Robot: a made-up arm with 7 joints. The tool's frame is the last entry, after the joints. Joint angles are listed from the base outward. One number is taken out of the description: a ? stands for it. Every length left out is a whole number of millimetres.
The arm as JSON. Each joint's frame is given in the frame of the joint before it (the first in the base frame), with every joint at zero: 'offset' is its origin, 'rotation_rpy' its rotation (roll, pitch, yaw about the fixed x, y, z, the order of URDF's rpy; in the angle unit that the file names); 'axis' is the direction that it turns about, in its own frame. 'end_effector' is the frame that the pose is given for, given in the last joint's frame.
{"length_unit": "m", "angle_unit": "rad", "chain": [
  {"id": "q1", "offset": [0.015, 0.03, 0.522], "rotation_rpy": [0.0, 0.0, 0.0], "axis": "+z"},
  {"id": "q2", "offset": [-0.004, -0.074, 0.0], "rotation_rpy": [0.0, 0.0, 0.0], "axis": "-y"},
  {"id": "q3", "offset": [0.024, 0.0, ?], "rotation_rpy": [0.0, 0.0, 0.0], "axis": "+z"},
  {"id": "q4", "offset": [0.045, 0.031, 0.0], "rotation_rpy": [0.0, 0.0, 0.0], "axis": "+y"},
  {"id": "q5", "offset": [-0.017, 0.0, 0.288], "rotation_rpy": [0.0, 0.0, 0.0], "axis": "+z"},
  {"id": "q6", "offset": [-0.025, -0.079, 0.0], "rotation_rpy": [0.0, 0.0, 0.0], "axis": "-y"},
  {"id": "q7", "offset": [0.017, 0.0, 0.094], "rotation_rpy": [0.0, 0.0, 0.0], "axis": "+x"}
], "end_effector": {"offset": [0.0, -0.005, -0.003], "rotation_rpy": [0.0, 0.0, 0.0]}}
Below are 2 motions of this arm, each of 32 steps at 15 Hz.
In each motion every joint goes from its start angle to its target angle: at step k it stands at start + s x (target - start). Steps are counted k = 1, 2, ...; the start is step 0. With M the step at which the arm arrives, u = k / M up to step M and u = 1 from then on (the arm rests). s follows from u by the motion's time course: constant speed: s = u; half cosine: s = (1 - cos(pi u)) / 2; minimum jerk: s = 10 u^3 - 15 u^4 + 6 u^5.
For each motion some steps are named. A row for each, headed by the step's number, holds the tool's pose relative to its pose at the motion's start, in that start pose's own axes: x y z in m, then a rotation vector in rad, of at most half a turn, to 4 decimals.
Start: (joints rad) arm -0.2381 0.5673 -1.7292 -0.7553 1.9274 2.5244 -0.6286
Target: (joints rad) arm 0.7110 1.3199 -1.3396 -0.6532 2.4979 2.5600 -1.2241
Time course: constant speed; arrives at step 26
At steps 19, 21, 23, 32:
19: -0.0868 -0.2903 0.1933 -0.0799 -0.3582 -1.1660
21: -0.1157 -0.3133 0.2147 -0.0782 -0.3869 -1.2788
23: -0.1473 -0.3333 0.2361 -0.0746 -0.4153 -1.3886
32: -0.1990 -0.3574 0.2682 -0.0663 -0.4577 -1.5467

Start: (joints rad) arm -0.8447 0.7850 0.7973 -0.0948 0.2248 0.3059 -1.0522
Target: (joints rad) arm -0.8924 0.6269 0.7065 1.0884 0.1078 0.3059 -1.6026
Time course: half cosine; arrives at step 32
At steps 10, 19, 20, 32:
10: 0.1029 0.0161 -0.0556 -0.0593 0.1920 0.2198
19: 0.2480 0.1080 -0.2022 -0.1493 0.4627 0.7069
20: 0.2584 0.1223 -0.2200 -0.1560 0.4837 0.7648
32: 0.2948 0.2335 -0.3381 -0.1777 0.5745 1.1693

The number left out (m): 0.302
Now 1 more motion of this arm.
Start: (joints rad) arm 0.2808 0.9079 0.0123 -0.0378 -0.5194 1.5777 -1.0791
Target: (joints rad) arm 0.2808 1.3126 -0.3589 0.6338 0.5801 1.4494 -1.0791
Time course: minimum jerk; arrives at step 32
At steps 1, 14, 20, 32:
1: 0.0000 0.0000 0.0000 0.0002 0.0000 0.0001
14: 0.0261 0.0002 -0.0538 0.2810 0.0591 0.1422
20: 0.0283 0.0068 -0.1180 0.5435 0.1783 0.2378
32: 0.0094 0.0140 -0.1765 0.7743 0.3067 0.2718

